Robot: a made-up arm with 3 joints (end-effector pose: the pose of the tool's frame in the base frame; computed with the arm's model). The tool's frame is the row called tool. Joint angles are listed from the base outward.
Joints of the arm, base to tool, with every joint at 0 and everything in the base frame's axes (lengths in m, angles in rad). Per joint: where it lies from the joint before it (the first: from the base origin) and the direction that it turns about. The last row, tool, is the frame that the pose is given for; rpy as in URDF.
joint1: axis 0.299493 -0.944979 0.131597 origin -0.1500 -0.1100 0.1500
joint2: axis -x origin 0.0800 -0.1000 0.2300
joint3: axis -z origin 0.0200 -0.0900 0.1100
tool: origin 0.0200 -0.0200 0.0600 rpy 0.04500 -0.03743 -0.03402
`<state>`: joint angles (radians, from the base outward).
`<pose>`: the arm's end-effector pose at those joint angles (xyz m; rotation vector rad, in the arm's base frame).
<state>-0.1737 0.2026 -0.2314</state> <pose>0.0377 -0.2608 0.5503 -0.1884 0.1576 0.1903</pose>
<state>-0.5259 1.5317 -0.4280</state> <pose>0.1242 -0.0133 0.3714 -1.5005 0.7668 0.6284</pose>
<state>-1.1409 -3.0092 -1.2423</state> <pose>-0.0439 -0.1782 0.0828 1.6489 -1.2809 -0.7440</pose>
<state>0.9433 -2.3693 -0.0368</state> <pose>-0.0672 -0.2548 0.2365 2.5013 -0.2880 1.1443</pose>
